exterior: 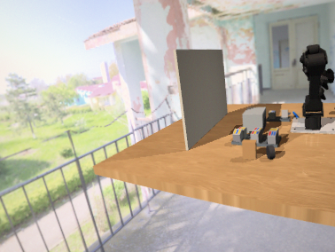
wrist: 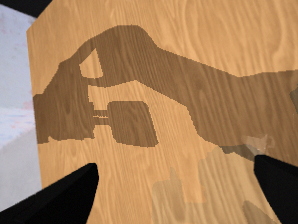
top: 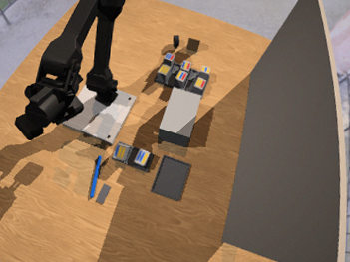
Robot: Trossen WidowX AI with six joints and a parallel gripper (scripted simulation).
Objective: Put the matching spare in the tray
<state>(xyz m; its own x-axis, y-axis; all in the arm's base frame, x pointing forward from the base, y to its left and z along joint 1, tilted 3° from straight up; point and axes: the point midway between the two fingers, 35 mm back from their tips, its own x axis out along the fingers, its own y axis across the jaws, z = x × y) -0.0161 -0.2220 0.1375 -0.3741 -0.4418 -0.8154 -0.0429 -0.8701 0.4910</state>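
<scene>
My gripper tip is 44 cm to the right of the grey spare block, 23 cm short of it and 9 cm above it. From my gripper tip the other things lie so: dark grey tray (38 cm ahead, 13 cm below, 9 cm to the left); grey mounted unit (30 cm ahead, 29 cm to the left, 8 cm below); blue pen (17 cm ahead, 13 cm below, 3 cm to the right).
</scene>
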